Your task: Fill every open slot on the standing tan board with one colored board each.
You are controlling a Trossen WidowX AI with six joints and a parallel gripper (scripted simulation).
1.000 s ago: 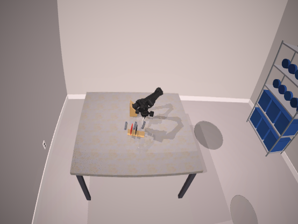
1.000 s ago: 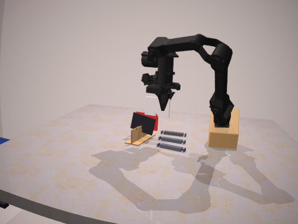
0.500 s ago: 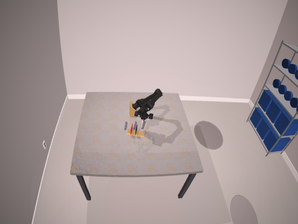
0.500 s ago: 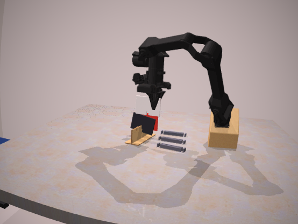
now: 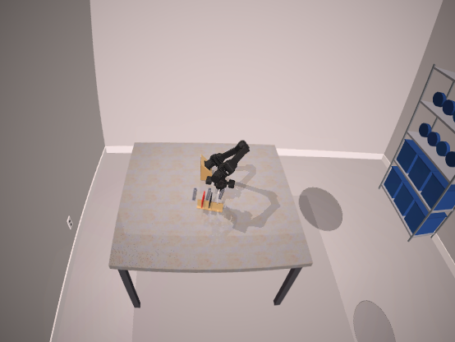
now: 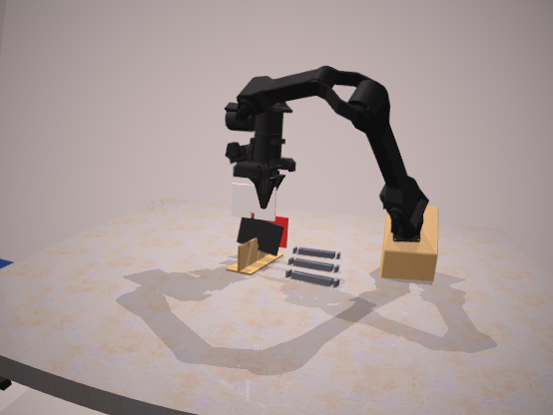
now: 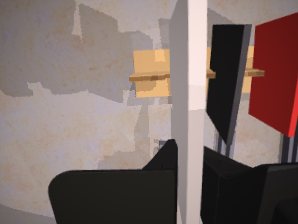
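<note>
My gripper tip is now 8 cm above the dark navy board, 6 cm to the left of it and 2 cm short of it. The rest, counted from my gripper tip: red board: 11 cm to the right, 8 cm below, 1 cm ahead; white board: 2 cm ahead, 1 cm to the right; tan board: 11 cm below, 6 cm to the right, 2 cm ahead.
</note>
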